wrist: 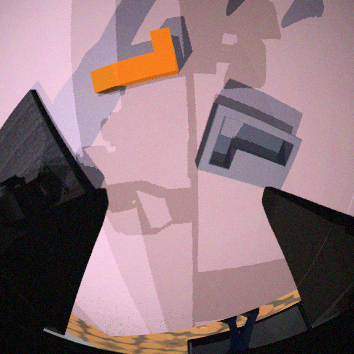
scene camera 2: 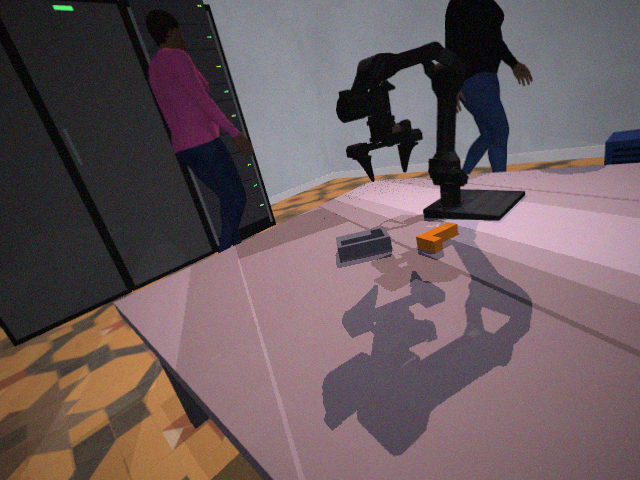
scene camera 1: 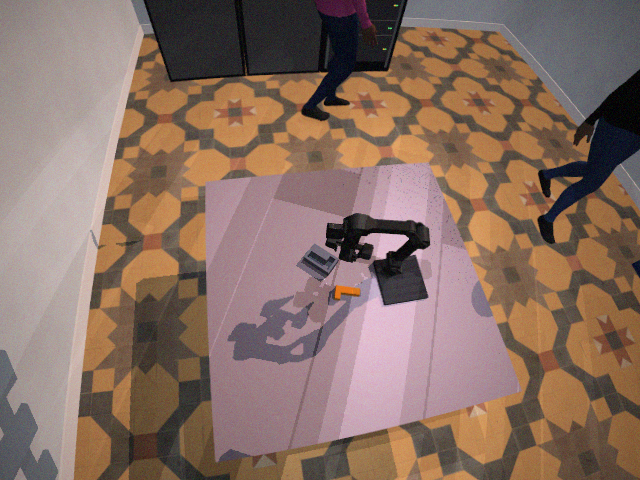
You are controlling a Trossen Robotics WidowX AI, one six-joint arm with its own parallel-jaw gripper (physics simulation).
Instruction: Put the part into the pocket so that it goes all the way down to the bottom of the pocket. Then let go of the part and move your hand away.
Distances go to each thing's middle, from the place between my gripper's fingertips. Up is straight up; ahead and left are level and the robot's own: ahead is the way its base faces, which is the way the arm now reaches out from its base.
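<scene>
Grey pocket block (wrist: 236, 145): my gripper 16 cm above it, 8 cm to the left of it, 7 cm short of it. Orange L-shaped block (scene camera 2: 432, 240): 16 cm below my gripper, 11 cm to the left of it, 2 cm ahead of it.
</scene>
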